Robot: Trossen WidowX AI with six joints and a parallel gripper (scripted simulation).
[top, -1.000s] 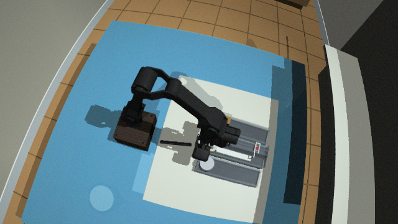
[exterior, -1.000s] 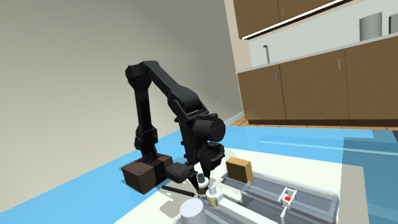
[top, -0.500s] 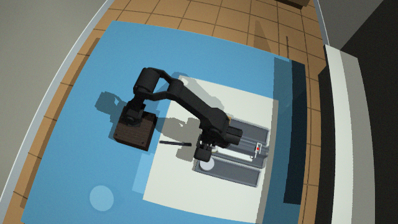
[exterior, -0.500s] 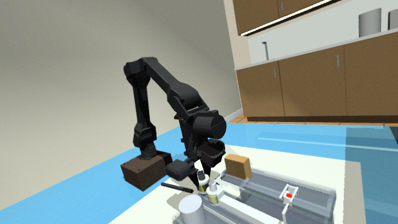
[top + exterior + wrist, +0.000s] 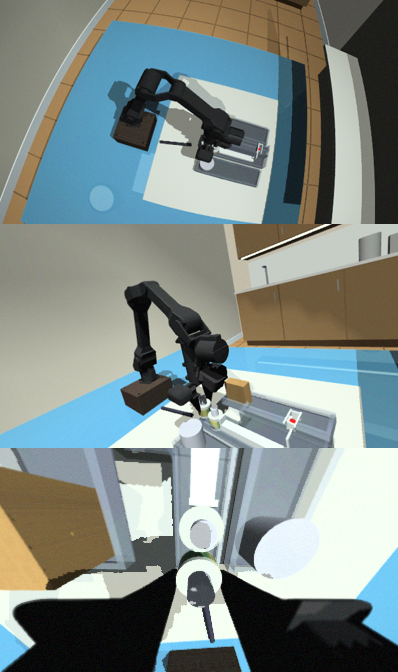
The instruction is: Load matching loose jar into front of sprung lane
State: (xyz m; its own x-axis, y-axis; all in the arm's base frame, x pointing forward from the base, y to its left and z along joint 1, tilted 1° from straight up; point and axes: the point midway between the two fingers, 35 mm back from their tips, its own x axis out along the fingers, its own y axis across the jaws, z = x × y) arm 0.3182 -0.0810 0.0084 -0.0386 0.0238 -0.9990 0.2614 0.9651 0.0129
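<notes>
Right now the wide grey cylinder jar is 8 cm to the right of my gripper tip and 2 cm below it. Round my gripper tip: brown box: 11 cm to the left, 7 cm ahead, 1 cm below; then grey pusher lane: 17 cm ahead, 3 cm below, 2 cm to the right; then thin dark rod: 13 cm behind, 4 cm below, 1 cm to the left.
</notes>
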